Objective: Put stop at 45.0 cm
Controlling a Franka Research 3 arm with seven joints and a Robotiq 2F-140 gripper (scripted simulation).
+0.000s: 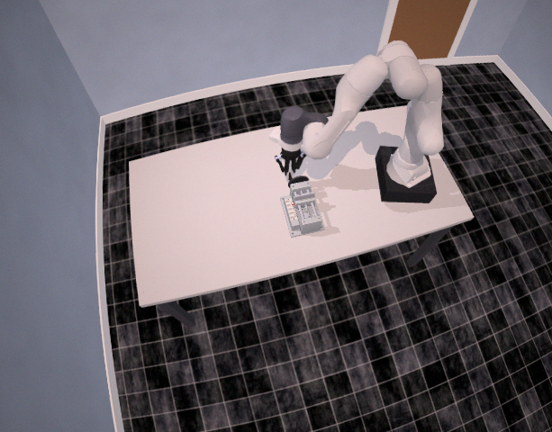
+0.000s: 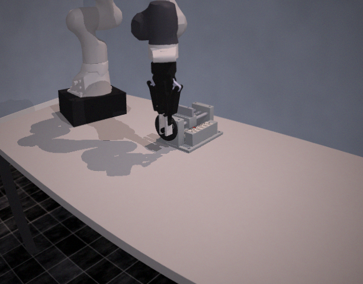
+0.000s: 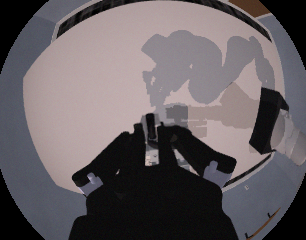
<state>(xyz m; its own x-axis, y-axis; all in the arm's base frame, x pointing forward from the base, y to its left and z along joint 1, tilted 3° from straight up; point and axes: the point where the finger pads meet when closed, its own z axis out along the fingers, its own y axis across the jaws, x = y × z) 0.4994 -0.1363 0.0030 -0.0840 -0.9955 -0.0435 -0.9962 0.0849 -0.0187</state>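
Right now the black handwheel is 1 cm behind my hand, 2 cm to the left of it and 2 cm below it. The rest, counted from my hand: grey stop fixture 1 cm behind, 13 cm to the left, 1 cm below.
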